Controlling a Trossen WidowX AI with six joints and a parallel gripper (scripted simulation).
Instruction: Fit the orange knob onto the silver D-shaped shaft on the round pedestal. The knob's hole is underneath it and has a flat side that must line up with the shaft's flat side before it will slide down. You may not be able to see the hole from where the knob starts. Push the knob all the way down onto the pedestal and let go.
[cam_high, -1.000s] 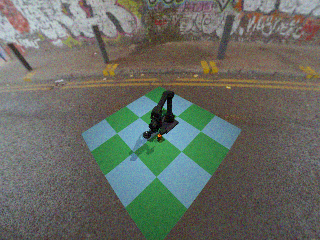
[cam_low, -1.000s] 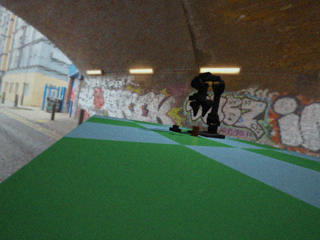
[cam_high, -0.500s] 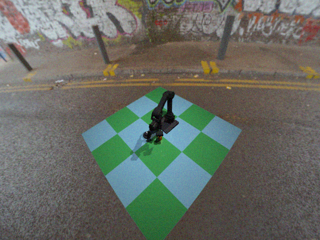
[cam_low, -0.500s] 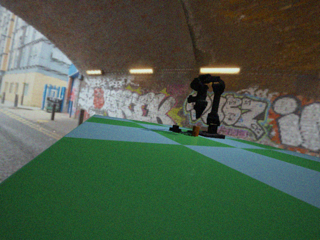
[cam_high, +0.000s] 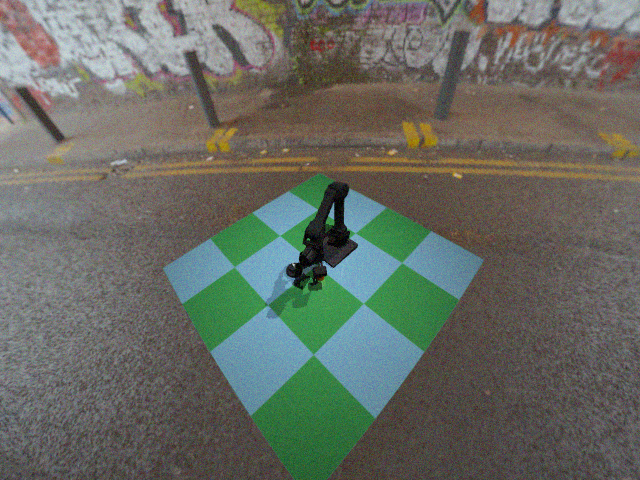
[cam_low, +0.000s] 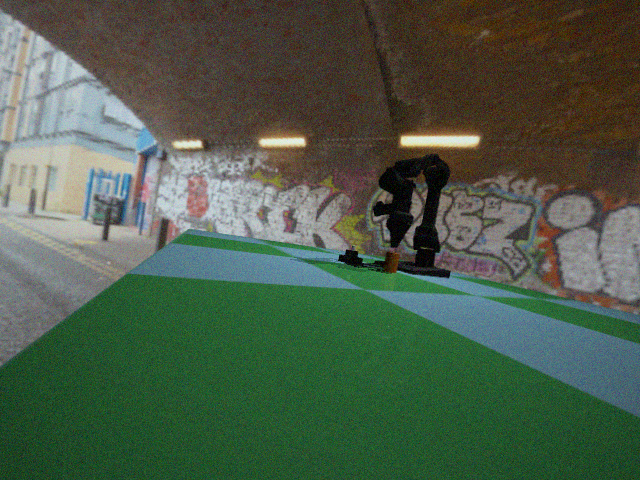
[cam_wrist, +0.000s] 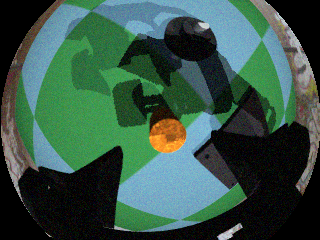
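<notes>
My gripper tip is 3 cm above the orange knob. The rest, counted from my gripper tip: dark round pedestal 12 cm to the right, 8 cm ahead, 5 cm below.
</notes>
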